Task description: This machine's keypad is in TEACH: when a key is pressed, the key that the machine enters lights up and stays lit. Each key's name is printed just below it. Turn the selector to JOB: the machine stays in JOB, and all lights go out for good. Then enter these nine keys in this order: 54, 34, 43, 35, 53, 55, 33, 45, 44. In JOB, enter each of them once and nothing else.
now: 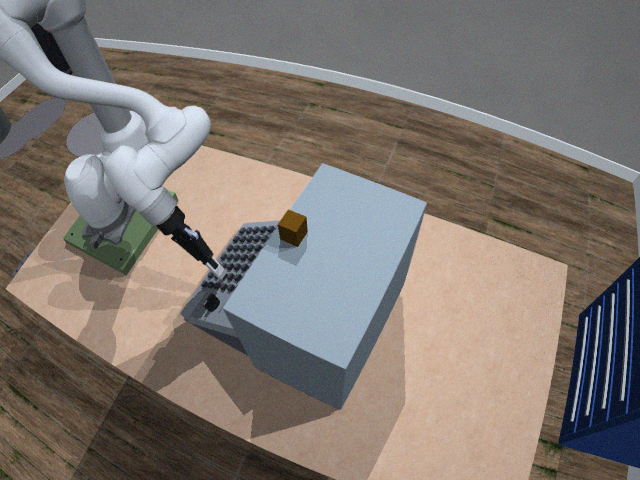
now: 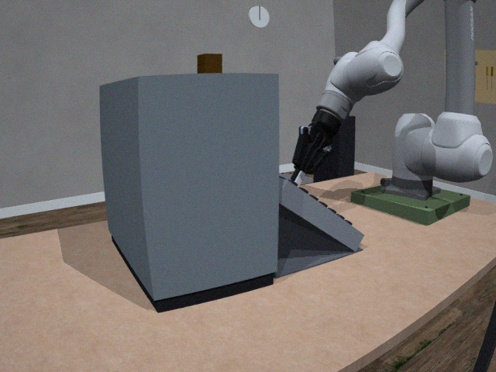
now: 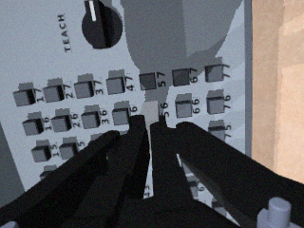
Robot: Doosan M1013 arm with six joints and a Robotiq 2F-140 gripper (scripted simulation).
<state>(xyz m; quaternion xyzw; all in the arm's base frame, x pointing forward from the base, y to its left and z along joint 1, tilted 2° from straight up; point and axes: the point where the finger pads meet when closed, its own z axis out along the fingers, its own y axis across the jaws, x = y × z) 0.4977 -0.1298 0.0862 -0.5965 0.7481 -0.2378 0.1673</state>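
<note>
The key is 90 mm to the left of my hand, 70 mm ahead of it and 10 mm below it. The rest, counted from my hand: black selector knob: 110 mm to the right, 20 mm ahead.
</note>
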